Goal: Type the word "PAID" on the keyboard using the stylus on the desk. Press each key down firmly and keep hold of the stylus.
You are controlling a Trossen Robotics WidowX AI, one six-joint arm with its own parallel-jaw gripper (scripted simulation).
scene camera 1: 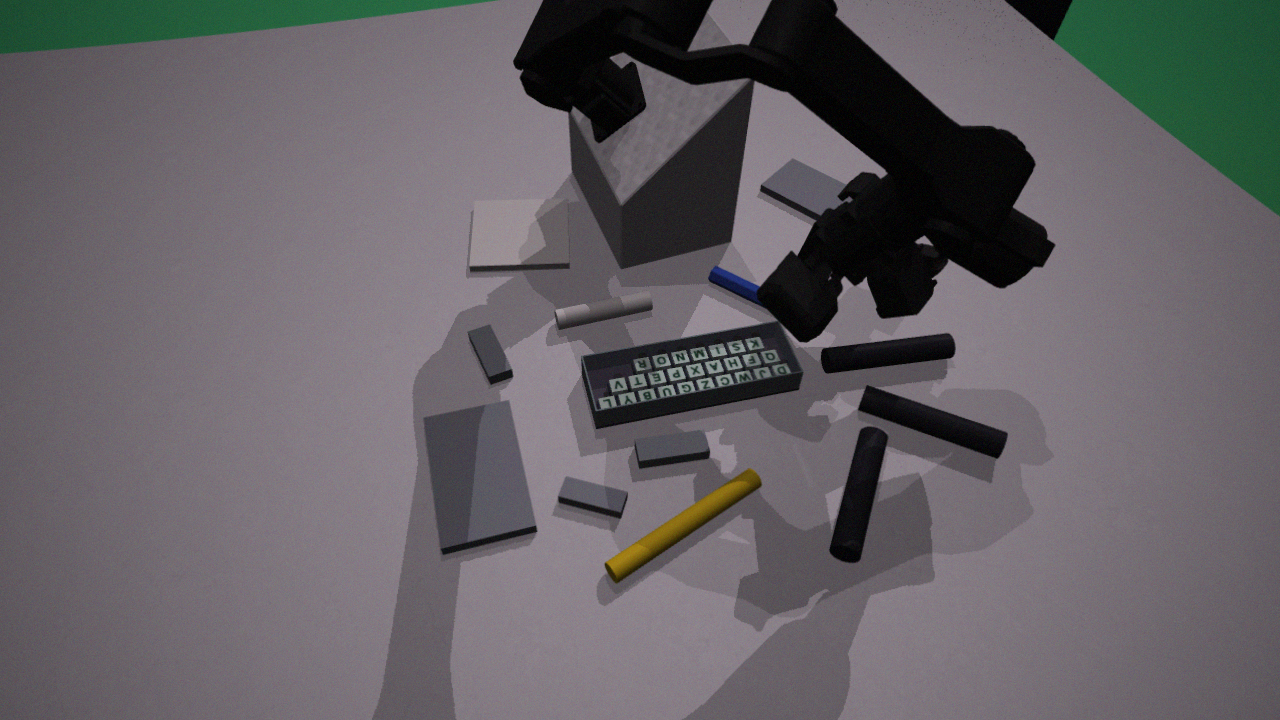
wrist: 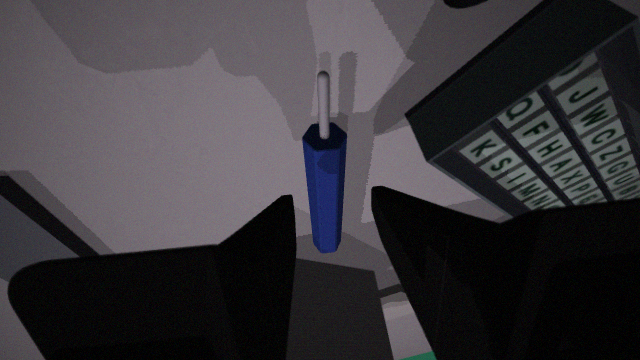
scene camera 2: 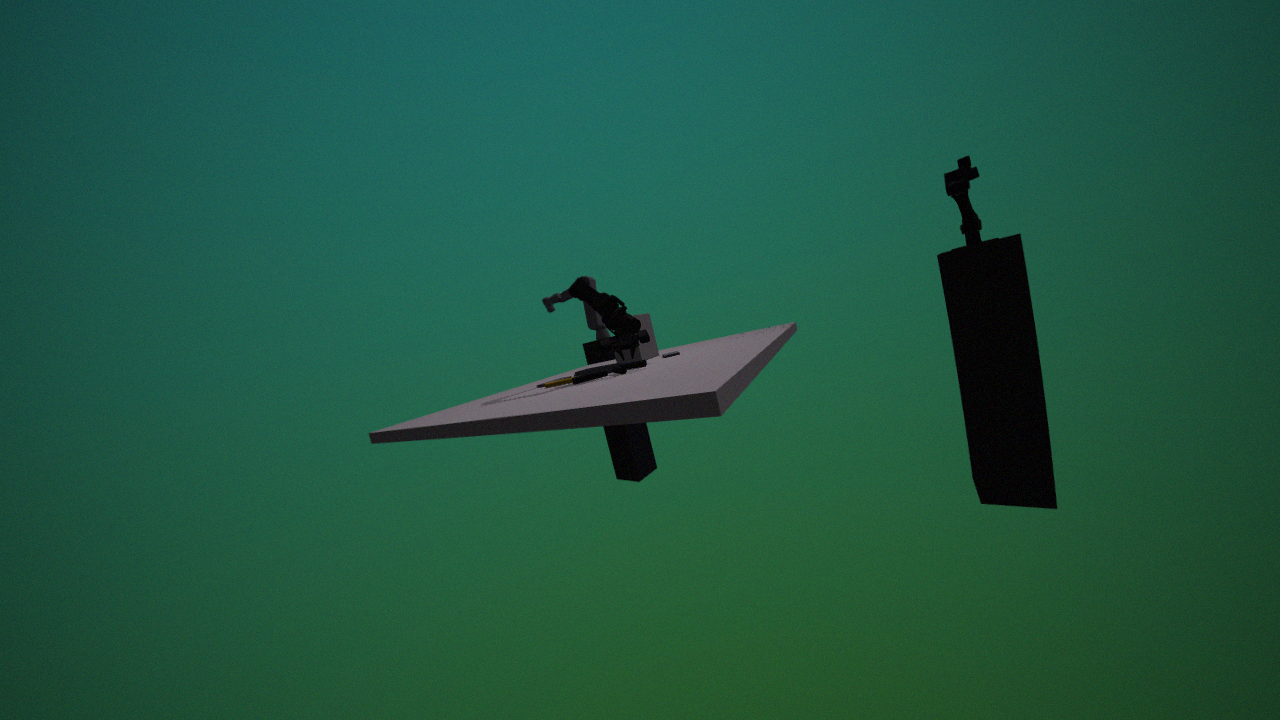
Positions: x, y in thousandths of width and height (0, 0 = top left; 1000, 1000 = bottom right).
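You'd find the gripper in scene camera 1 (611, 403), and it's there in scene camera 2 (491, 499) as well. The gripper's also visible in the wrist view (520, 560).
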